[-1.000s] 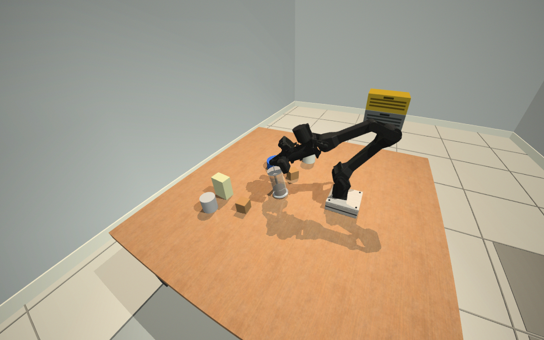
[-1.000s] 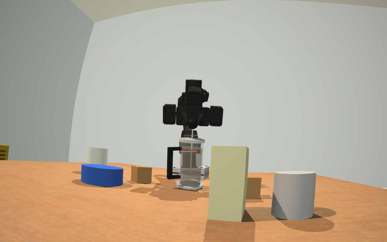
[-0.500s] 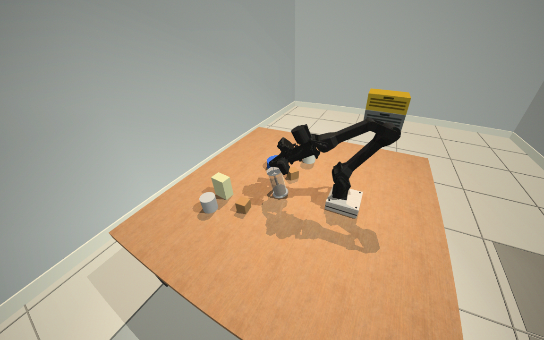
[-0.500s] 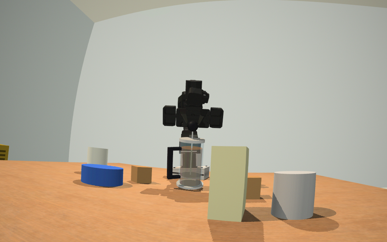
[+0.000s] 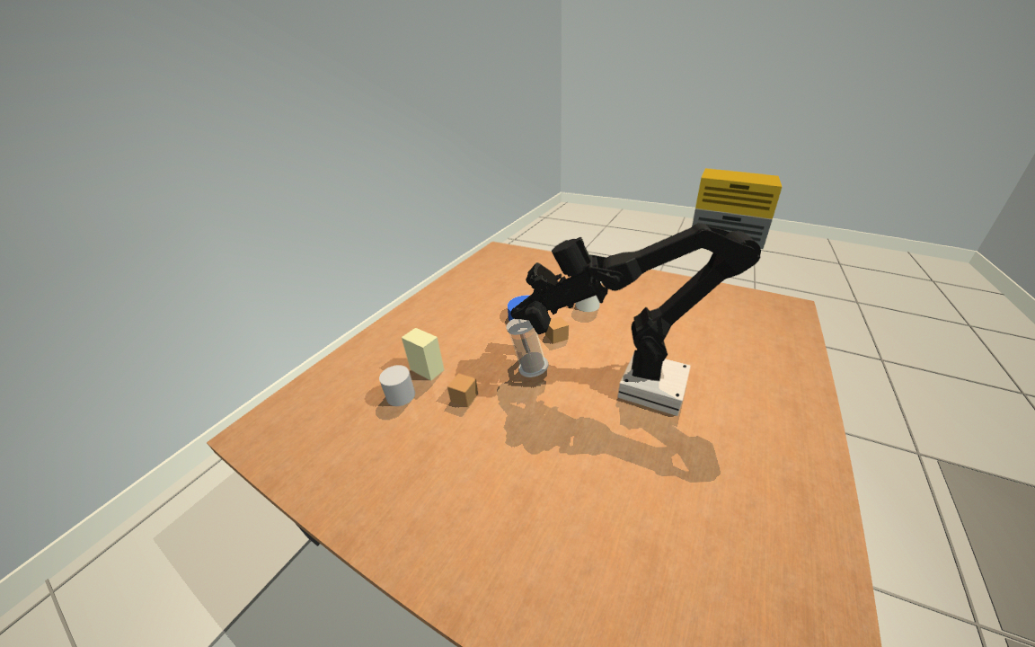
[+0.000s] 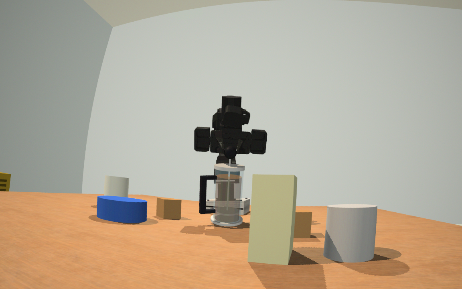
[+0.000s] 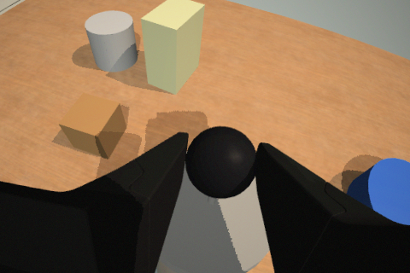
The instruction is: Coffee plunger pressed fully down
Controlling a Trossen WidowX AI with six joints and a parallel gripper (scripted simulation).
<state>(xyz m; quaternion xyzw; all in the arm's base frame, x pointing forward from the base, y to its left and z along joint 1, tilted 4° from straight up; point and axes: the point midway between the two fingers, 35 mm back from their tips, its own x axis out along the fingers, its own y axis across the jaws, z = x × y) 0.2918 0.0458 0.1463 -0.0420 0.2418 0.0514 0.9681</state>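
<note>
Now: the glass coffee press 9 cm below my gripper tip, 2 cm to the right of it and 2 cm behind it. The rest, counted from my gripper tip: pale yellow block 23 cm ahead, 12 cm below, 9 cm to the left; grey cylinder 24 cm ahead, 20 cm to the left, 14 cm below; blue flat cylinder 24 cm to the right, 15 cm below, 6 cm ahead.
</note>
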